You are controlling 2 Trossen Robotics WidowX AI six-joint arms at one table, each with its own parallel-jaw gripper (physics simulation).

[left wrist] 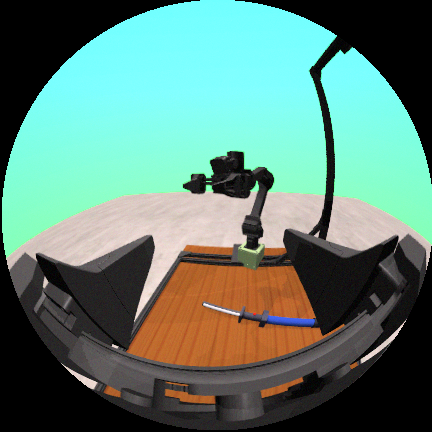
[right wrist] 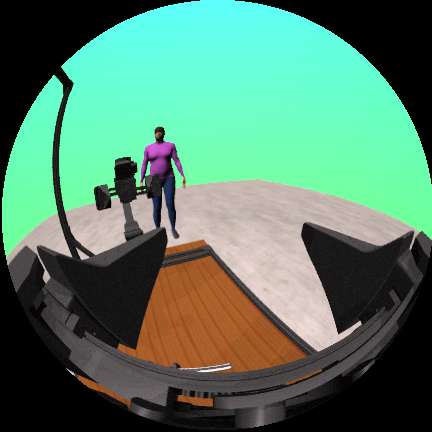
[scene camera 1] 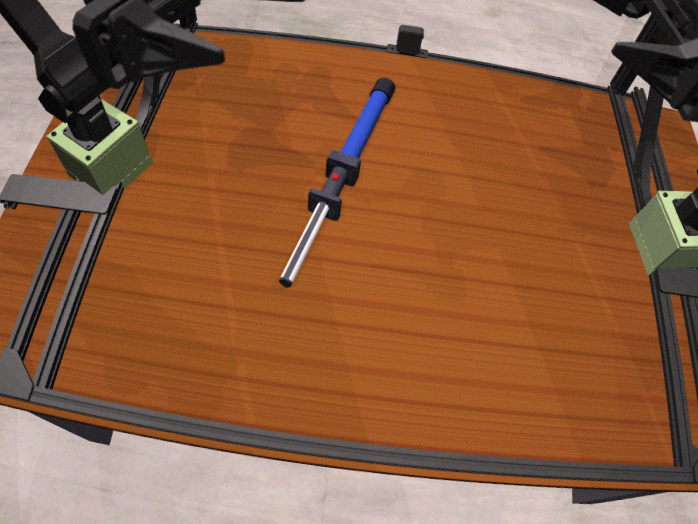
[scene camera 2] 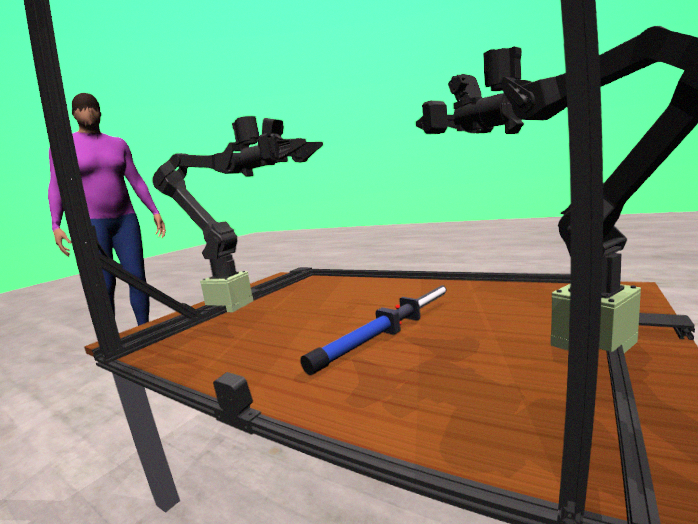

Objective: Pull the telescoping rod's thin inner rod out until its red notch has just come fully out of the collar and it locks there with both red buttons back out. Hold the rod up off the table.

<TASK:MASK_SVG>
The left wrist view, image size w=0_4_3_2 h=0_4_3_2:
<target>my left gripper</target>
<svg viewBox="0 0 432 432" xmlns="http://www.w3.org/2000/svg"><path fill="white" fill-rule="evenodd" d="M426 249L408 233L399 241L398 235L395 234L365 250L356 250L292 228L285 228L284 247L308 297L321 334L324 335L341 324L344 326L295 351L261 361L225 366L192 366L161 362L111 346L114 344L128 349L136 310L155 246L151 234L141 236L81 265L67 264L40 252L35 253L35 260L24 252L11 266L9 274L27 318L56 359L71 370L120 391L120 397L90 388L95 393L127 411L157 422L192 429L232 430L266 425L298 415L330 399L359 378L381 356L392 340L353 368L349 365L384 342L408 317L426 272ZM165 389L184 391L192 395L214 395L215 403L180 401L180 398L166 396ZM303 379L287 387L288 390L261 397L262 389L299 377Z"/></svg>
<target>my right gripper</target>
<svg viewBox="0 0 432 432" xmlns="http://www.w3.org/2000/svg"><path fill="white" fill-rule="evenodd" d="M182 183L183 188L197 194L204 193L206 185L211 185L213 193L220 193L229 197L247 198L250 194L249 174L231 173L236 168L238 162L236 158L231 158L231 156L227 155L215 156L209 160L213 172L210 174L210 177L206 177L204 173L191 173L190 180Z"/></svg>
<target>telescoping rod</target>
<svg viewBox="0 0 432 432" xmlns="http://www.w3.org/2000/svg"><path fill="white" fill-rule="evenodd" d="M202 301L202 306L238 316L237 322L244 318L259 321L258 326L264 327L265 323L319 327L316 318L268 315L269 310L263 310L262 314L244 311L245 306L242 306L241 311Z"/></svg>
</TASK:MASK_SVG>
